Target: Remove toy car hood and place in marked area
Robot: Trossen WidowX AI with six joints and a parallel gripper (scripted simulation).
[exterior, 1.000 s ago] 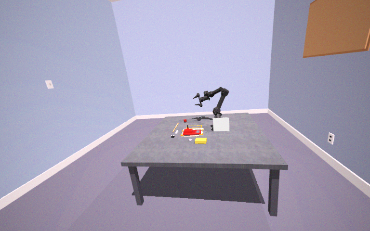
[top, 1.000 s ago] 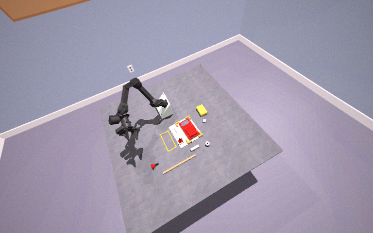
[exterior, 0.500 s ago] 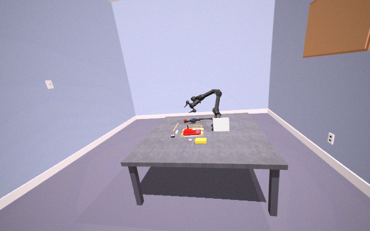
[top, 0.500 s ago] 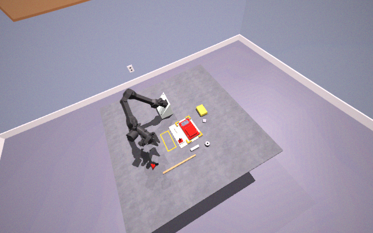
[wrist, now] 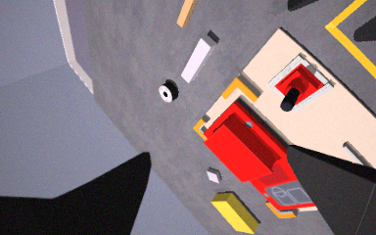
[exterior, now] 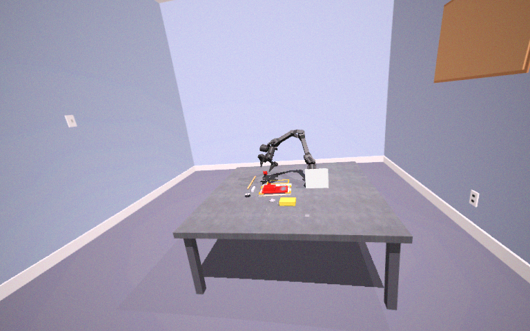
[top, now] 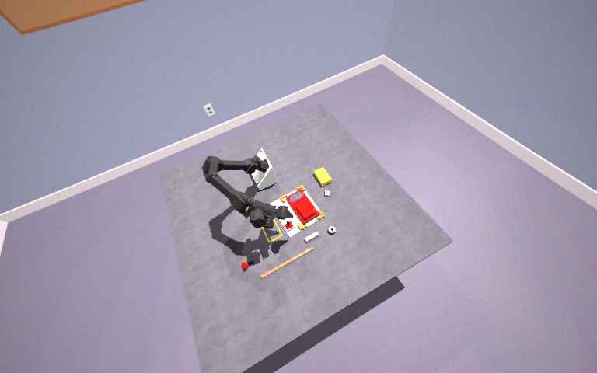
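Now: gripper tip 50 mm past the red hood, 120 mm to the right of it and 110 mm above it. The rest, counted from my gripper tip: white cylinder: 100 mm ahead, 80 mm to the left, 140 mm below; then grey socket: 20 mm behind, 10 mm to the right, 120 mm below; then wooden stick: 160 mm ahead, 90 mm to the right, 150 mm below.
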